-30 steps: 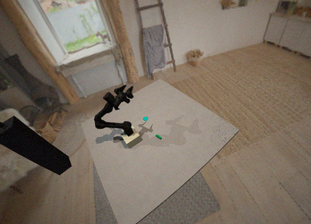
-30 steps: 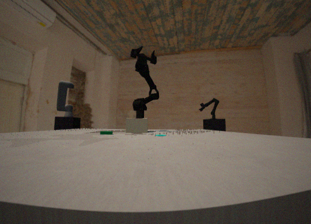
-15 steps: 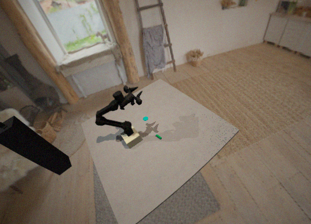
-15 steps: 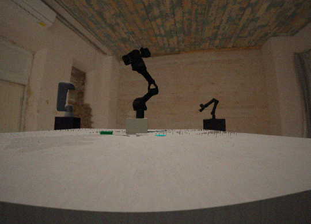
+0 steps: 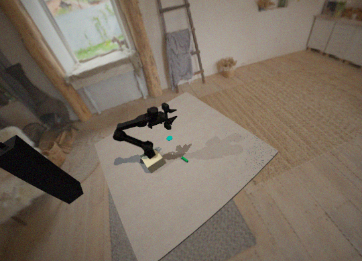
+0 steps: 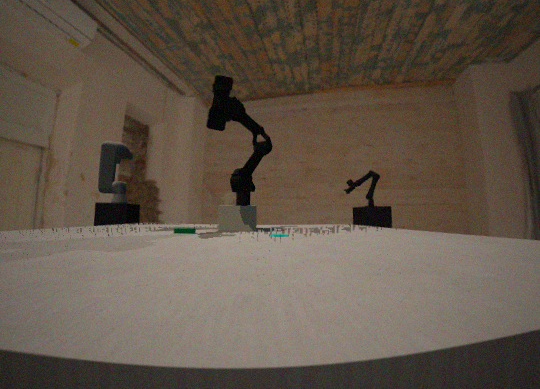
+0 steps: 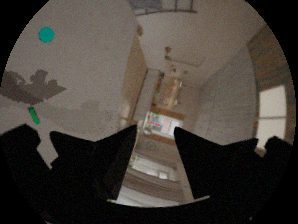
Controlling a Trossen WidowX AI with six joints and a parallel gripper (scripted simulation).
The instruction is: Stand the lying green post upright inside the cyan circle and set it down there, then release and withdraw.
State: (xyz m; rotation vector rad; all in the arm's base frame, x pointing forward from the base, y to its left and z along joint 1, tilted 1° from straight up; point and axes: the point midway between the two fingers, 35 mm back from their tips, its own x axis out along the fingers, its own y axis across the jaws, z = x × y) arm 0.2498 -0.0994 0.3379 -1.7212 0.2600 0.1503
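The green post lies 420 mm below my gripper tip, 90 mm to the right of it and 90 mm behind it. From my gripper tip the other things lie so: cyan circle: 420 mm below, 210 mm to the left, 30 mm behind.
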